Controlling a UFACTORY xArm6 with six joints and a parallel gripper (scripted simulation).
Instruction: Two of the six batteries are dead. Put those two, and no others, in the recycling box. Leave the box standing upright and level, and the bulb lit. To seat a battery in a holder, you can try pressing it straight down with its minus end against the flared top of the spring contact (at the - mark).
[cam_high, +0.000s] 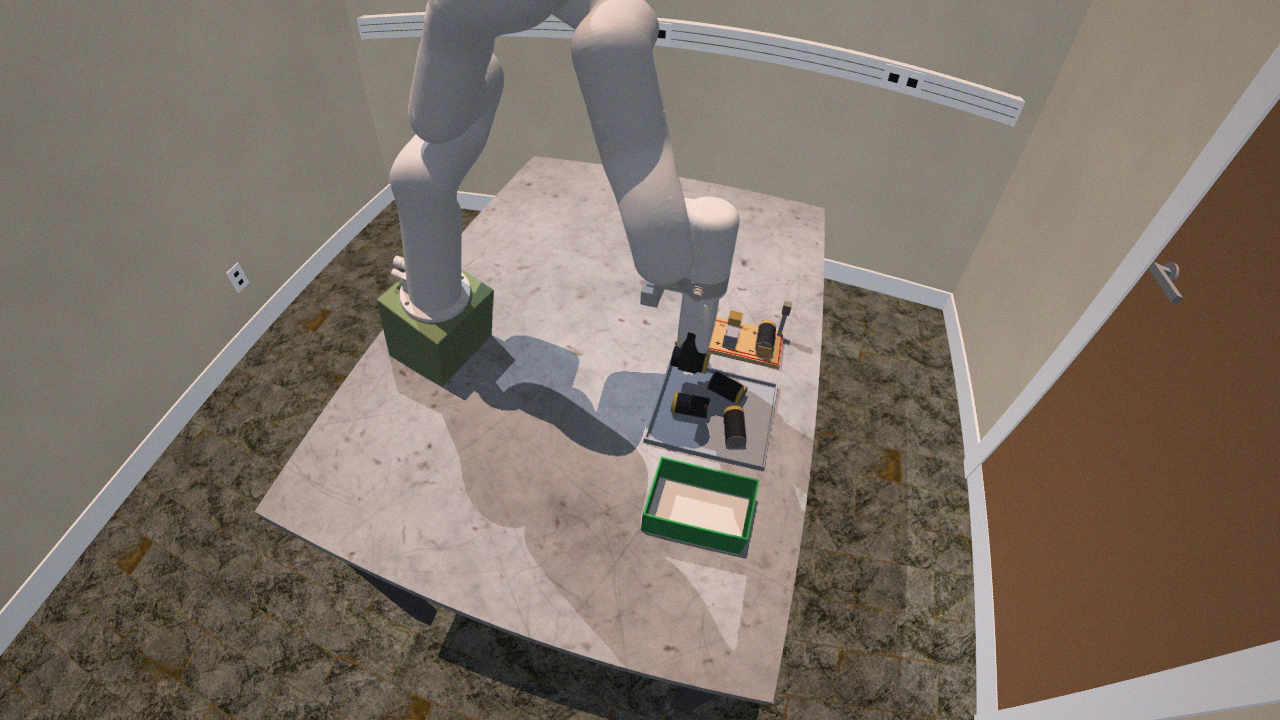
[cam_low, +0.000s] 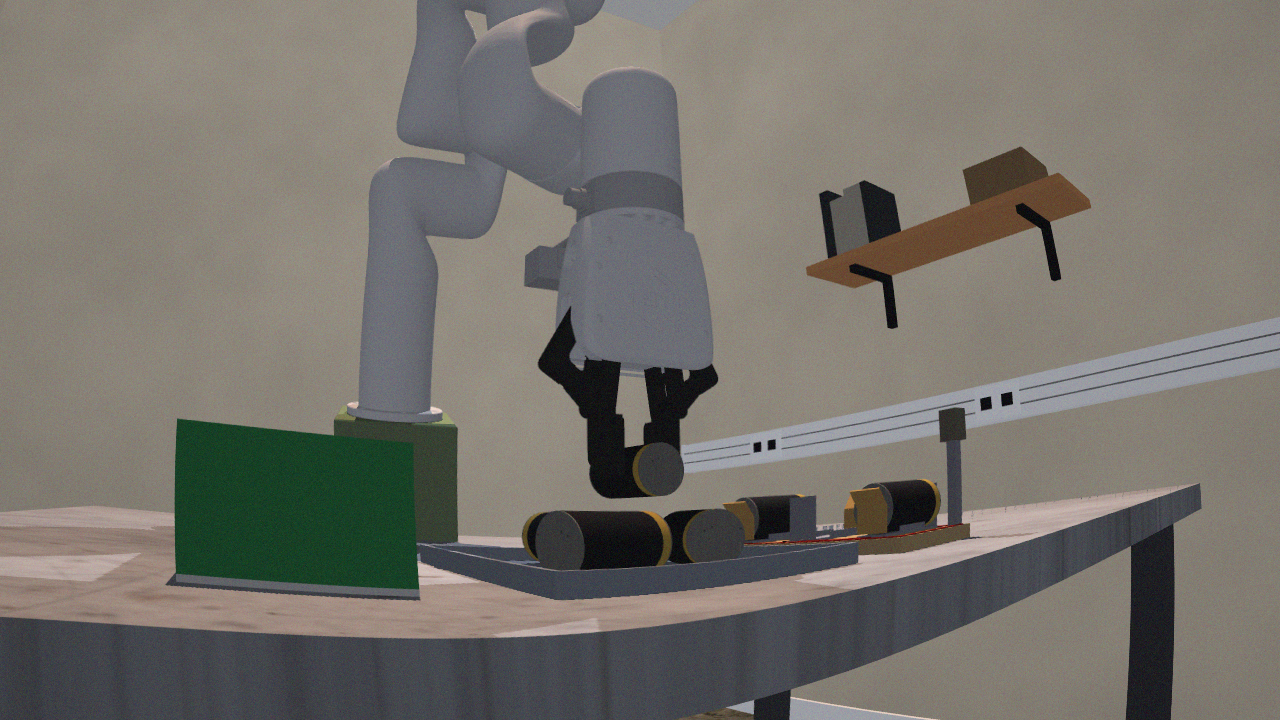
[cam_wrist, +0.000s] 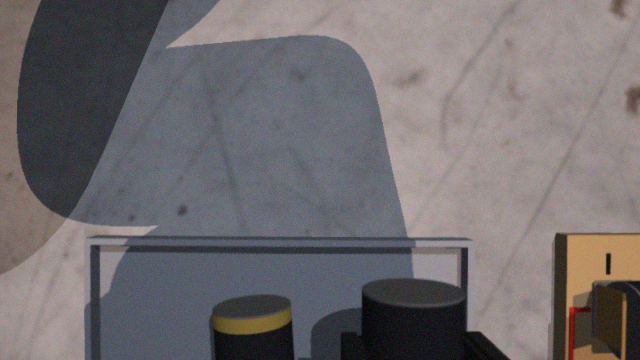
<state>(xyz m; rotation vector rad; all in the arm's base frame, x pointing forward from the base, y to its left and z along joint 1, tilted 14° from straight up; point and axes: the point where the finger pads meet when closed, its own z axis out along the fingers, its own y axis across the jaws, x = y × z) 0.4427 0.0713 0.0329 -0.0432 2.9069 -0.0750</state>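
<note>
Right now the grey tray is 80 mm below my hand, 60 mm ahead of it and 50 mm to the right of it. From my hand the other things lie so: green recycling box: 240 mm to the right, 80 mm ahead, 60 mm below.
</note>
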